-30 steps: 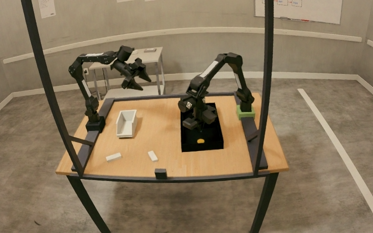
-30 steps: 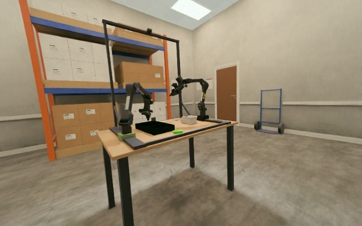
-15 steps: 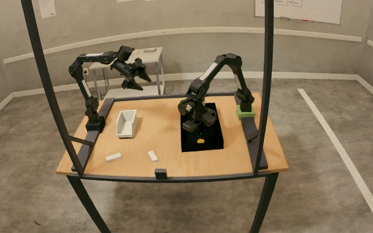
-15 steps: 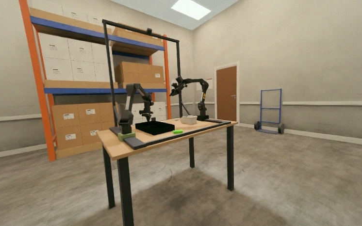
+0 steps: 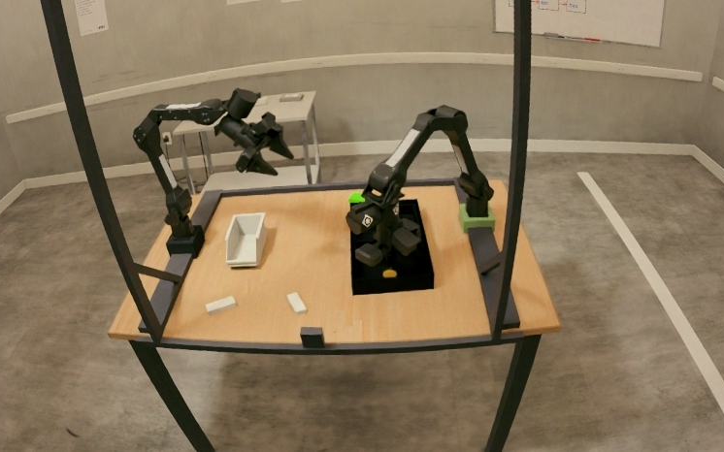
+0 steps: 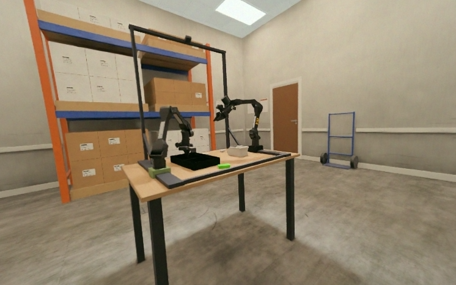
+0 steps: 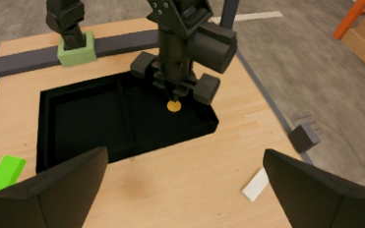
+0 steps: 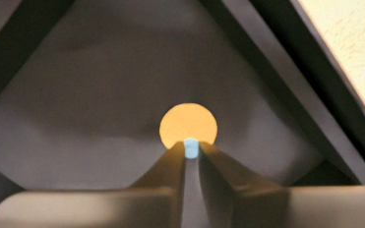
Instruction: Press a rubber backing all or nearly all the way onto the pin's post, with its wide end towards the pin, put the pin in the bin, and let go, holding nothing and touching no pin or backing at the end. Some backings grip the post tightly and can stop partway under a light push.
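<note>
The round pin lies 50 mm below my right hand. From my right hand the other things lie so: white bin: 170 mm ahead, 400 mm to the left, 20 mm below; black tray: 120 mm ahead, 10 mm to the right, 40 mm below.
</note>
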